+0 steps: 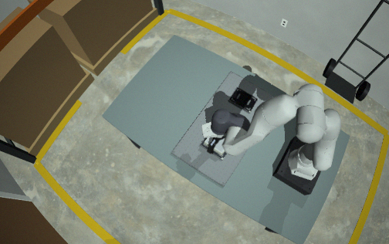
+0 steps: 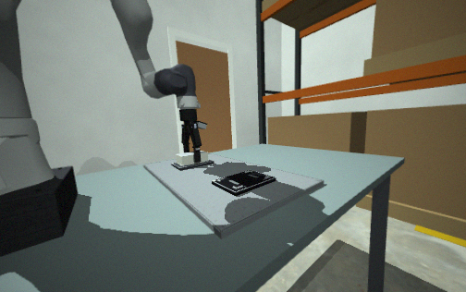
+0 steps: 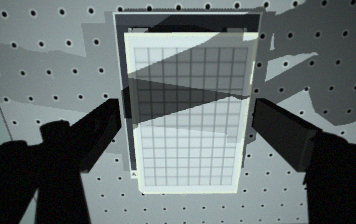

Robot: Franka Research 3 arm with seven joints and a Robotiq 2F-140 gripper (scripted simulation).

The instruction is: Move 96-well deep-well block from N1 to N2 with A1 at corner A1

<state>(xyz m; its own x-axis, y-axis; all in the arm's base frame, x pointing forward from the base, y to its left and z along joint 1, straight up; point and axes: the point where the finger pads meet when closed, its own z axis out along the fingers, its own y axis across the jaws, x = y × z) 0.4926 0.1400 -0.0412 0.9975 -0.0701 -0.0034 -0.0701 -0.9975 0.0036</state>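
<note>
Right now the white 96-well deep-well block is 10 mm below my hand. Also, from my hand: black plate nest N2: 350 mm to the right, 30 mm below; plate nest N1: 30 mm below.
</note>
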